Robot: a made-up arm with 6 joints.
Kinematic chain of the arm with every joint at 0, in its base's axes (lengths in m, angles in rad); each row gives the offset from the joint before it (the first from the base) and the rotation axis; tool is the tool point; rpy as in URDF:
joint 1: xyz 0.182 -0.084 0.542 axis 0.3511 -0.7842 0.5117
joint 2: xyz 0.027 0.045 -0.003 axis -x
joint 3: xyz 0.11 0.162 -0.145 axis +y
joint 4: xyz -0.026 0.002 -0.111 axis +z
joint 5: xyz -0.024 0 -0.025 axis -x
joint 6: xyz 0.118 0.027 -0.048 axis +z
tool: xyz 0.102 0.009 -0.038 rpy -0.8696 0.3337 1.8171
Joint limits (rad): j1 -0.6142..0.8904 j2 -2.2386..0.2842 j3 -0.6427..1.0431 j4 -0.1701..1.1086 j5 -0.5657..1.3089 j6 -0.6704..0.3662
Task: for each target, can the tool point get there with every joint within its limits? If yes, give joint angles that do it. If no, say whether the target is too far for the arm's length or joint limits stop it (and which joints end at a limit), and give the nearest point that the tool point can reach.
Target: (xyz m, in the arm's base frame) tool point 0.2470 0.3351 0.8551
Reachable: yes | joints 0.3148 -1.6769 0.4113 0.3708 0.3179 -0.5084
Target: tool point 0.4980 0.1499 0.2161
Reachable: yes | joints -0.2315 -0.2554 -0.1123 0.4666 1.1298 -0.3431
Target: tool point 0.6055 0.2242 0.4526
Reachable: yes | joints -0.4272 -1.4171 -0.1631 0.1610 0.8862 -0.0374
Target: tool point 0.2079 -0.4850 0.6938
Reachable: no: joint limits stop it (at a limit: joint 1, joint 2, joint 3, joint 4, joint 5, joint 6) | nearest point -0.0466 -0.2975 0.8200 | short by 0.340 m
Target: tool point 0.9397 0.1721 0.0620
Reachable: no: too far | nearest point 0.6095 0.1511 0.2543 | short by 0.383 m
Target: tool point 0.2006 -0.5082 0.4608
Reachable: no: joint limits stop it (at a limit: joint 1, joint 2, joint 4, joint 5, joint 6) | nearest point 0.2477 -0.2043 0.1775 | short by 0.418 m
